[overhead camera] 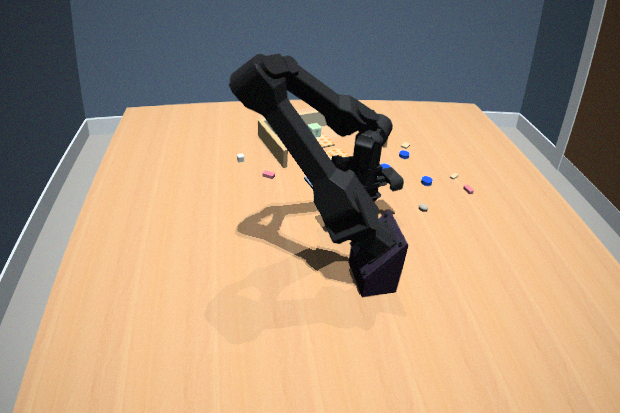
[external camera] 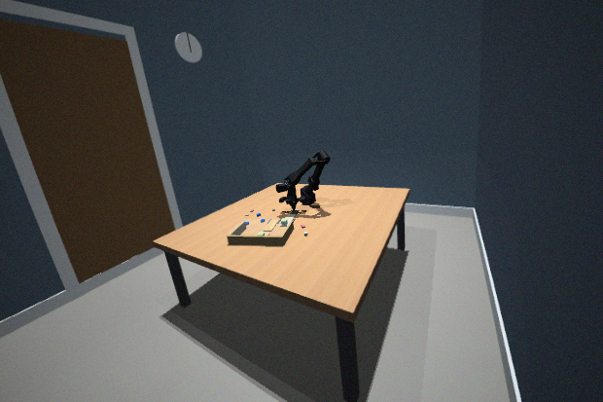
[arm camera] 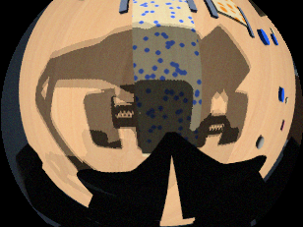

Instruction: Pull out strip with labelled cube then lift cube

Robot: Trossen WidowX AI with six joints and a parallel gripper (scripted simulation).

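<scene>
Right now the orange-dotted strip is 230 mm ahead of my gripper tip and 30 mm to the right of it. Also, from my gripper tip: grey piece 170 mm to the right, 10 mm ahead.
</scene>
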